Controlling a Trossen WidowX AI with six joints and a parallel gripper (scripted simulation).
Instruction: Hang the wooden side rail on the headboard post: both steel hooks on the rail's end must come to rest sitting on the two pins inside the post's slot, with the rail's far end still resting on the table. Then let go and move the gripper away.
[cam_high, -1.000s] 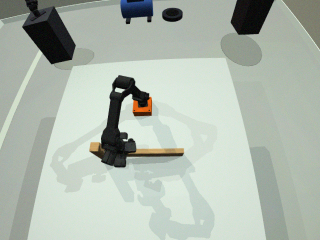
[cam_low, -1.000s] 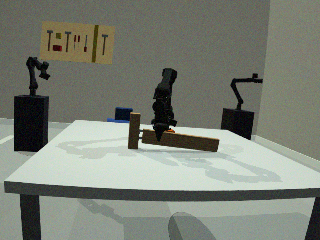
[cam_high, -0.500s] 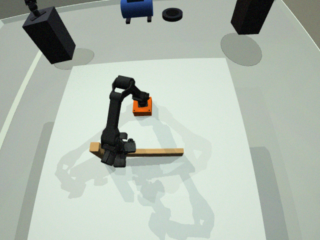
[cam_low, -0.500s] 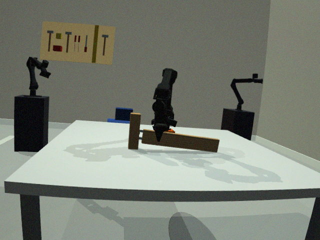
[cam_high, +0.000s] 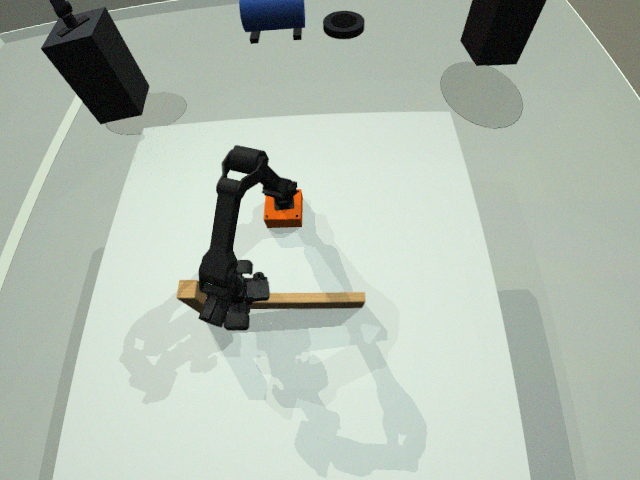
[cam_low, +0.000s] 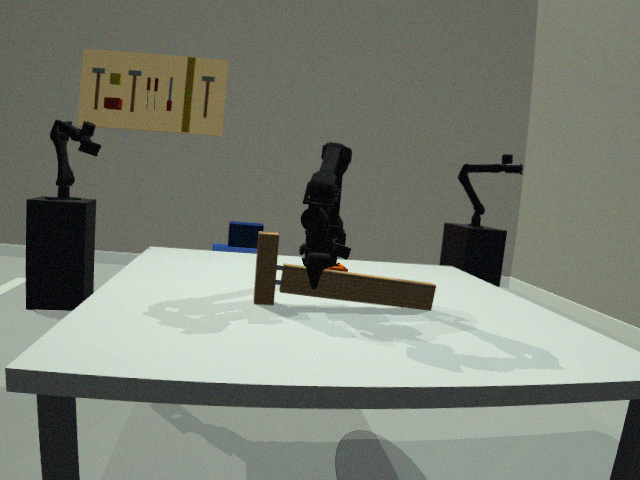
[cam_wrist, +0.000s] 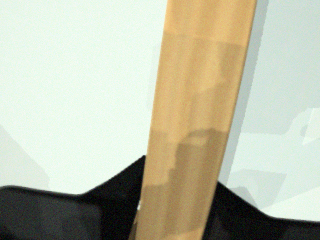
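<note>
Right now the headboard post is 12 cm to the right of my gripper tip, 4 cm above it and 1 cm behind it.
</note>
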